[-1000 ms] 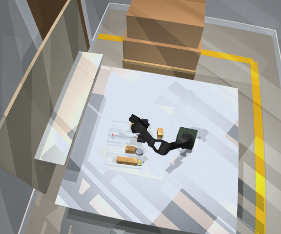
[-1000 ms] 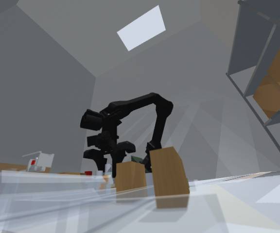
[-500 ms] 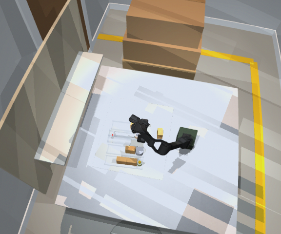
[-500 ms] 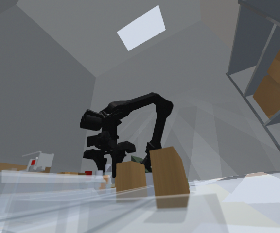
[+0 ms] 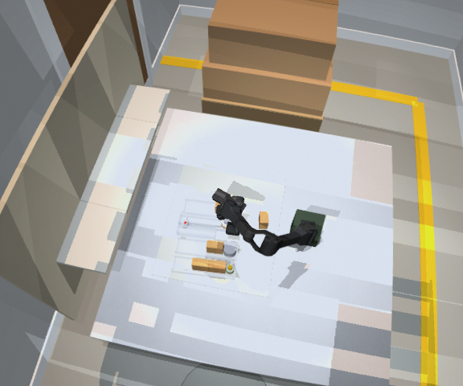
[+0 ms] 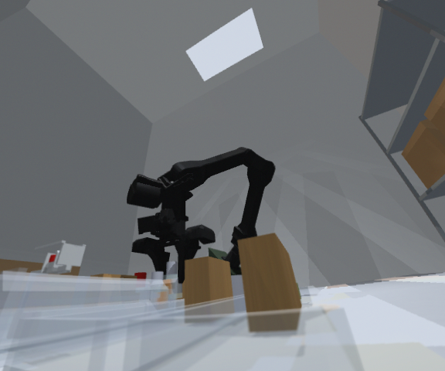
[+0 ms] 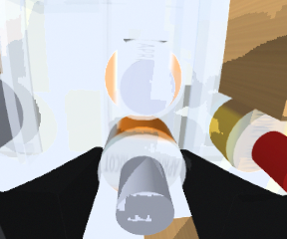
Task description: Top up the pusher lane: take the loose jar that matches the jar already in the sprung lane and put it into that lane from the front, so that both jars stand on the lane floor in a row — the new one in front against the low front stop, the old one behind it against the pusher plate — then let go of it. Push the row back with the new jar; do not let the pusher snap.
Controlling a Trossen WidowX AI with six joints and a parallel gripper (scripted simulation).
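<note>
Right now the grey jar is 13 cm to the left of my gripper tip and 2 cm below it. From my gripper tip the other things lie so: red mark 23 cm ahead, 5 cm to the left, 2 cm above; then sprung lane 15 cm ahead, 3 cm to the left, 3 cm below.
</note>
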